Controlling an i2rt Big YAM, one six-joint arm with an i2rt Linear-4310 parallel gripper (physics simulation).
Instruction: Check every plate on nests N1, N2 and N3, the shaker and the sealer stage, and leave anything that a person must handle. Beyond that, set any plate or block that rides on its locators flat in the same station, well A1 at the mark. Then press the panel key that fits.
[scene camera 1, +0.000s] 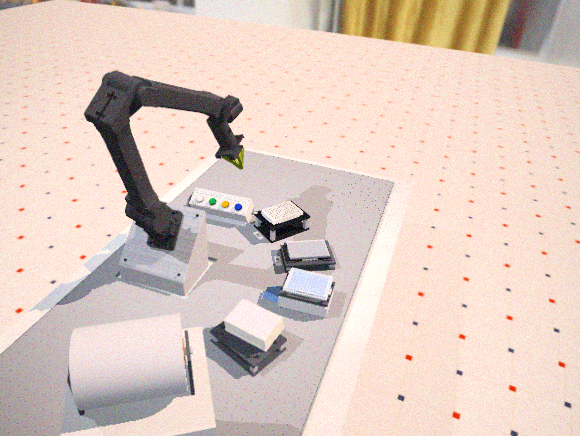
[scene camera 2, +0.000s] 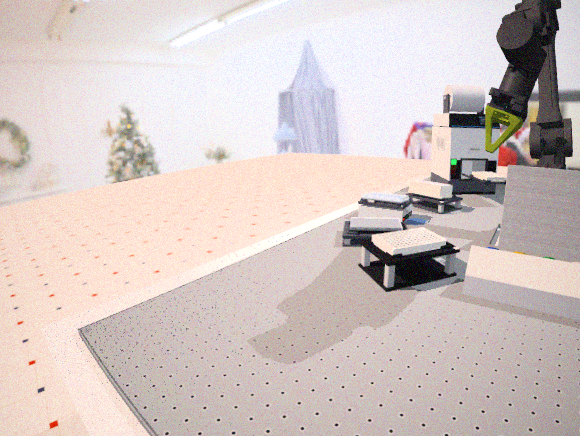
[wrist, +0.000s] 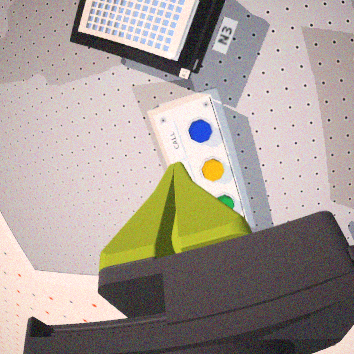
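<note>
My gripper (scene camera 1: 242, 166) (scene camera 2: 491, 149) (wrist: 178, 171) is shut and empty, above the key panel (scene camera 1: 231, 214) (scene camera 2: 525, 276) (wrist: 183, 119). The blue key (scene camera 1: 238, 207) (wrist: 200, 131), marked CALL, and yellow key (scene camera 1: 225, 204) (wrist: 213, 170) show; the fingers partly cover the green key (wrist: 226, 202) in the wrist view. A white well plate (scene camera 1: 282, 212) (scene camera 2: 409, 241) (wrist: 137, 25) sits on black nest N3. A pale plate (scene camera 1: 307, 249) (scene camera 2: 376, 223) sits on a low dark station; a bluish plate (scene camera 1: 308, 284) (scene camera 2: 385, 198) on a white-based station; a thick white block (scene camera 1: 254, 322) (scene camera 2: 430, 189) on a dark legged stand. Slight tilts are unclear.
The sealer (scene camera 1: 127, 362) (scene camera 2: 465, 145), with its white roll and a green light, stands at the far end from the panel. A pale plate-like piece (scene camera 2: 490, 176) shows at its front. The arm's grey base block (scene camera 1: 165, 260) (scene camera 2: 542, 215) stands beside the stations.
</note>
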